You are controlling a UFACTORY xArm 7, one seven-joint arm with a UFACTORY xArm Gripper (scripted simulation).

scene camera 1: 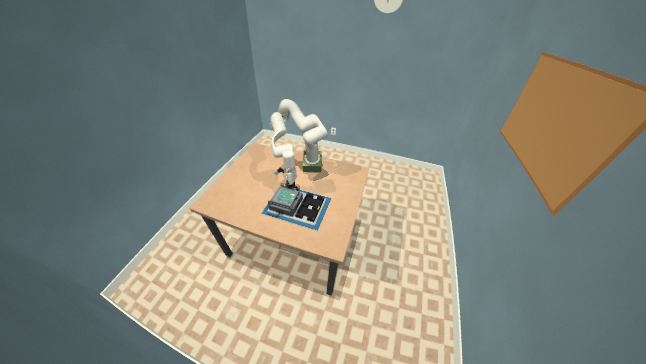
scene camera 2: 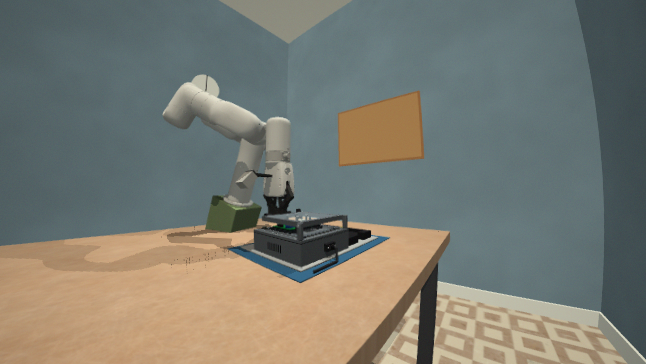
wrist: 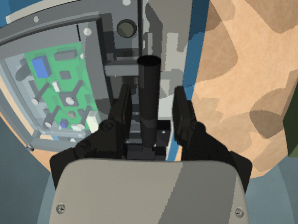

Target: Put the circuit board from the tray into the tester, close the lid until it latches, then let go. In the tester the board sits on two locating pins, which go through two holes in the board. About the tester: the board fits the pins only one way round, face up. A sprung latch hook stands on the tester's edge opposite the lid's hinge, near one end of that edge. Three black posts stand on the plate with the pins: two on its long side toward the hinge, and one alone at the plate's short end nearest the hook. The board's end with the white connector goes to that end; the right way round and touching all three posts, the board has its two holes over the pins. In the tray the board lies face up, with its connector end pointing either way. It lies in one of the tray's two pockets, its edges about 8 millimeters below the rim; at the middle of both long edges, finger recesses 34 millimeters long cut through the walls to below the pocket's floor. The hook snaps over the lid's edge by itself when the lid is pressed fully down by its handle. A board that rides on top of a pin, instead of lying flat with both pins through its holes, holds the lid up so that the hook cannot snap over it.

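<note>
You'd find the gripper (scene camera 2: 277,220) here, and the wrist view has it too: there's the gripper (wrist: 152,97), along with a clear lid (wrist: 63,91).
</note>
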